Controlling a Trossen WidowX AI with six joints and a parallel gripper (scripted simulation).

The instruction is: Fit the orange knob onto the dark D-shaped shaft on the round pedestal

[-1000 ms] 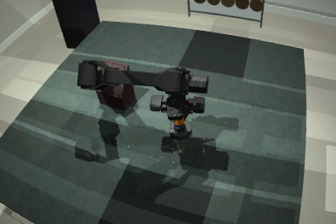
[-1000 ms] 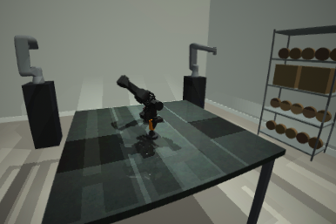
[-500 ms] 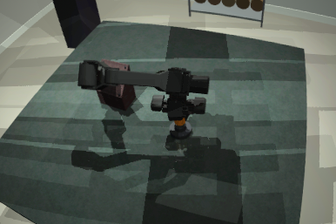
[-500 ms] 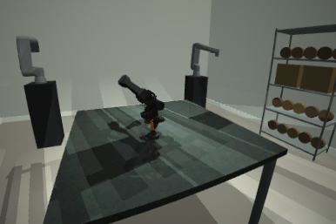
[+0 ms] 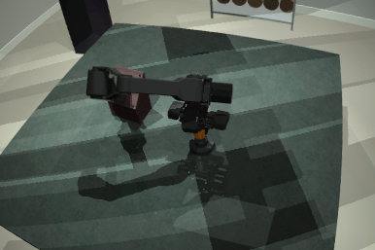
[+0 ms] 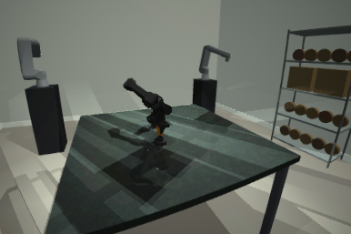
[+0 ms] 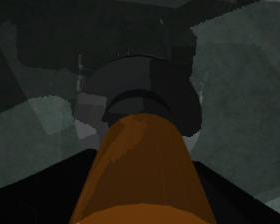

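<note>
Right now the orange knob is 20 mm above my gripper tip. Also, from my gripper tip: round pedestal 40 mm below.
</note>
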